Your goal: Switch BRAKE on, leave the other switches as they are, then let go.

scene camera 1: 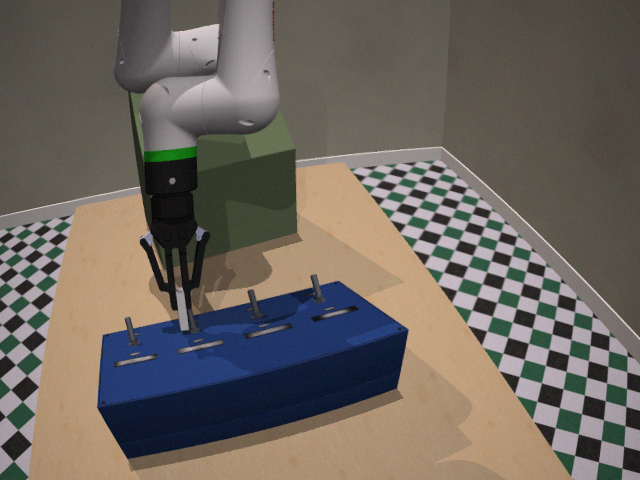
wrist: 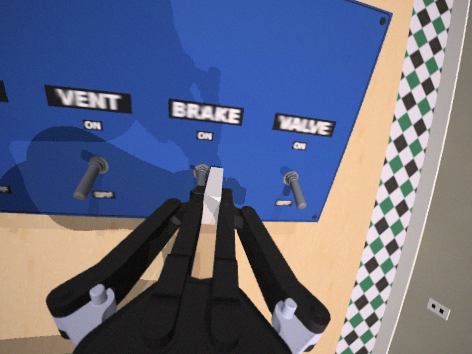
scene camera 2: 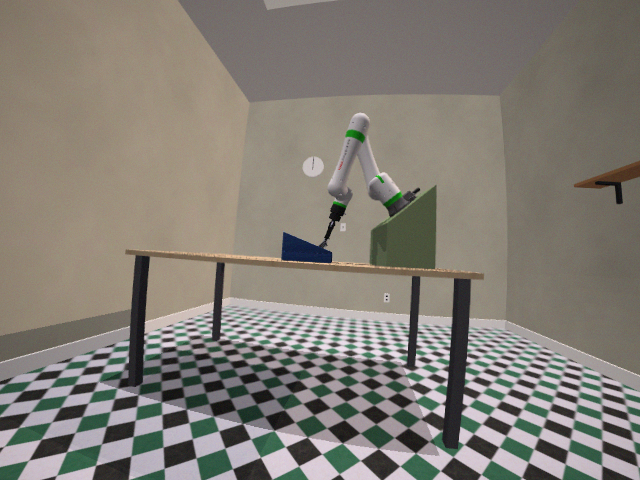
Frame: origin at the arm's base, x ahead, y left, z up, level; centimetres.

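Where they show: gripper, fingertip midpoint: (scene camera 1: 184,327) (wrist: 216,178) (scene camera 2: 322,247); arm's base, origin of the base link: (scene camera 2: 400,209).
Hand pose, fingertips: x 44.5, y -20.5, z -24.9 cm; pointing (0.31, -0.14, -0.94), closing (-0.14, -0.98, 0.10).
Each offset is from my fingertips to the top centre of the thing. Level surfaces: height alone.
The blue sloped switch panel (scene camera 1: 248,382) (scene camera 2: 305,250) (wrist: 280,60) carries toggle levers. The BRAKE lever {dx -0.7, dy +1.8, dz +3.3 cm} (scene camera 1: 191,321) (wrist: 201,177) leans toward its OFF side; its lower part is hidden by the fingers in the wrist view. The VALVE lever {dx -1.8, dy -10.2, dz +3.3 cm} (scene camera 1: 130,331) (wrist: 296,190) and VENT lever {dx +0.4, dy +13.7, dz +3.3 cm} (scene camera 1: 253,303) (wrist: 90,178) point to OFF. A fourth lever {dx +1.6, dy +25.7, dz +3.3 cm} (scene camera 1: 316,288) leans the same way; its label is cut off in the wrist view. My gripper (scene camera 1: 181,305) (scene camera 2: 324,241) (wrist: 216,178) is shut and holds nothing. Its pale tip is right beside the BRAKE lever, on the VALVE side; contact cannot be told.
The panel stands on a wooden table {dz -9.3 cm} (scene camera 1: 336,206) (scene camera 2: 206,256). A large green block (scene camera 1: 258,196) (scene camera 2: 408,237) stands behind it and bears the arm. The VALVE and VENT levers stand on either side of the gripper. A wall shelf (scene camera 2: 610,175) is far to the right.
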